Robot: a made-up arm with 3 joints. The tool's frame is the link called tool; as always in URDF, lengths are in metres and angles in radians. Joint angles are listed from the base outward. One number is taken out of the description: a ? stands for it. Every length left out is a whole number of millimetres.
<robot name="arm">
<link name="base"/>
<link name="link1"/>
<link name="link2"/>
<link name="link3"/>
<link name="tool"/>
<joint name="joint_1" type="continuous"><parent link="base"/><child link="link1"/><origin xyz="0.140 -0.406 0.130" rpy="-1.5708 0.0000 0.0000"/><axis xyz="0 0 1"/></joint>
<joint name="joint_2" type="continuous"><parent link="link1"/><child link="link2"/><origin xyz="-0.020 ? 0.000" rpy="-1.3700 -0.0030 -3.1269"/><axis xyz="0 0 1"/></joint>
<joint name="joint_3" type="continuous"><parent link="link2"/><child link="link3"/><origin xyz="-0.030 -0.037 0.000" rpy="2.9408 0.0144 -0.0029"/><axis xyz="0 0 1"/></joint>
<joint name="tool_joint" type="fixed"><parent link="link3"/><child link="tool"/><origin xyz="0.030 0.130 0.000" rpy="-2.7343 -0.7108 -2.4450"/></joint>
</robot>
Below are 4 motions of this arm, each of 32 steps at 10 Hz.
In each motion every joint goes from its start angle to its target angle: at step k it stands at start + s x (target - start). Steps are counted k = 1, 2, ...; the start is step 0. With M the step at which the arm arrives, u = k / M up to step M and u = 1 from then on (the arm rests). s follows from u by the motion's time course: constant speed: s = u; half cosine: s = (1 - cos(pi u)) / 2; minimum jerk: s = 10 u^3 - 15 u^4 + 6 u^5.
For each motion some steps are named. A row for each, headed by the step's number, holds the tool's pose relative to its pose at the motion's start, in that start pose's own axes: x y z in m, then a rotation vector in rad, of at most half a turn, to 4 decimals.
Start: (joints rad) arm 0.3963 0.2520 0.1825
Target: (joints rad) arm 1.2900 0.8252 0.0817
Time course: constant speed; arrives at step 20
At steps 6, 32:
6: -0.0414 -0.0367 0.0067 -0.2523 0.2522 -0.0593
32: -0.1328 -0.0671 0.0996 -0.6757 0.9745 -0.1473

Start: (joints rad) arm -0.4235 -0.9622 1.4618
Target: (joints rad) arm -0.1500 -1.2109 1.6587
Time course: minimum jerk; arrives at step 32
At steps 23, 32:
23: 0.0494 0.0483 0.0084 0.2815 -0.2786 -0.1198
32: 0.0566 0.0559 0.0124 0.3320 -0.3197 -0.1340

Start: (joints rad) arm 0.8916 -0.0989 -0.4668
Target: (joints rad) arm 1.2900 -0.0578 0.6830
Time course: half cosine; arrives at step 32
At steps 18, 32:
18: 0.0416 0.0520 0.0128 0.3154 -0.0572 -0.6269
32: 0.0870 0.0534 0.0241 0.4628 -0.1635 -1.0660

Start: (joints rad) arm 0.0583 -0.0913 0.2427
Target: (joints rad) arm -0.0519 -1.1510 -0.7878
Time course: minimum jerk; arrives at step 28
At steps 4, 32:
4: 0.0008 0.0008 0.0007 0.0046 -0.0027 0.0052
32: 0.0403 0.0110 0.0323 0.1369 -0.1890 0.1830

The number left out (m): 0.072
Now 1 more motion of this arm.
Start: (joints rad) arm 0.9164 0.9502 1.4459
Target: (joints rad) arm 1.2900 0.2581 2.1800
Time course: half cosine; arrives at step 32
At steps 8, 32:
8: 0.0130 0.0233 0.0030 0.1056 -0.0481 -0.1725
32: 0.1462 0.0670 0.0672 0.6914 -0.5166 -1.1279

